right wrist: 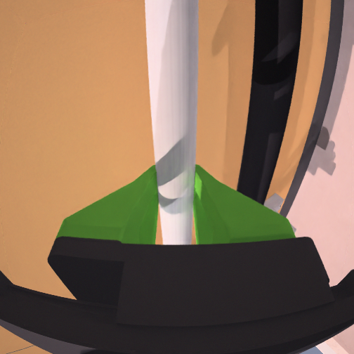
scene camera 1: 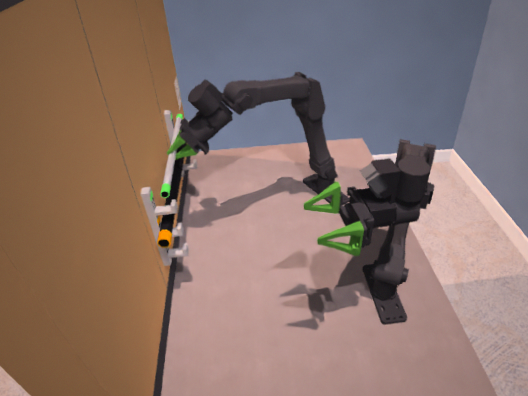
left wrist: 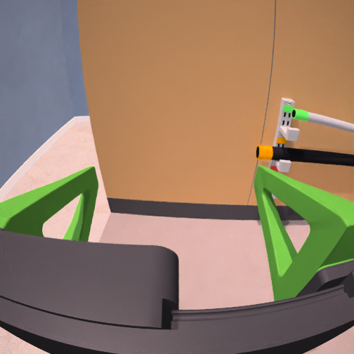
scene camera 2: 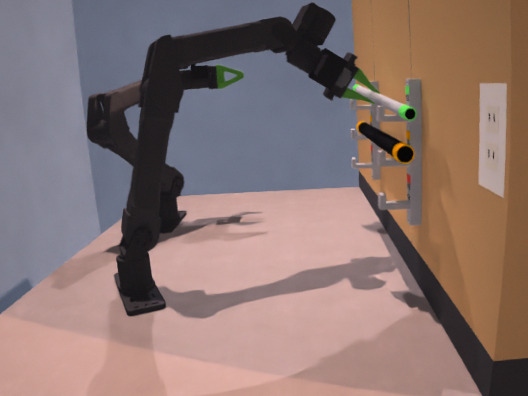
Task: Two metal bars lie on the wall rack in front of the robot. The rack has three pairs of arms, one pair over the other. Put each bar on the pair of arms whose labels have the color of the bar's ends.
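Seen in the pictures: left gripper, between the fingertips: (scene camera 1: 310, 222) (scene camera 2: 243, 75); right gripper, between the fingertips: (scene camera 1: 169, 156); left arm's base, origin of its link: (scene camera 1: 383, 293) (scene camera 2: 168, 222); right arm's base, origin of its link: (scene camera 2: 138, 291).
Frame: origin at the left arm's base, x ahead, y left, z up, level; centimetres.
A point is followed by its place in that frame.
The white bar with green ends (scene camera 1: 169, 172) @(z 35.2, x 54.2, y -17.4 cm) (scene camera 2: 392, 104) @(z 32.4, x 54.9, y -49.0 cm) (left wrist: 327, 121) (right wrist: 172, 75) is between the fingers of my right gripper (scene camera 1: 172, 153) @(z 32.9, x 55.9, y -28.7 cm) (scene camera 2: 375, 96) @(z 32.9, x 55.9, y -28.7 cm) (right wrist: 175, 173), which is shut on it. The bar is at the green-labelled top arms. Its end at the left in the left wrist view is a little above the top arm there; contact at the other end is unclear. The black bar with orange ends (scene camera 1: 165, 237) @(z 26.1, x 55.6, y -3.6 cm) (scene camera 2: 382, 138) @(z 25.7, x 54.8, y -39.9 cm) (left wrist: 320, 155) (right wrist: 275, 100) lies on the orange-labelled middle arms, lower down. My left gripper (scene camera 1: 312, 224) @(z 40.8, x 24.0, y 11.8 cm) (scene camera 2: 242, 75) @(z 40.8, x 24.0, y 11.8 cm) (left wrist: 175, 174) is open, well away from the rack.
The rack (scene camera 1: 149, 206) (scene camera 2: 415, 175) (left wrist: 287, 102) has two upright posts on the wooden wall (scene camera 1: 90, 175) @(z 55.4, x 59.8, y 11.5 cm) (scene camera 2: 455, 215) @(z 18.4, x 59.2, y -68.9 cm) (left wrist: 180, 100). Its bottom arms have red labels and carry no bar. A white outlet plate (scene camera 2: 492, 175) @(z 26.0, x 59.1, y -80.6 cm) is on the wall beside the rack.
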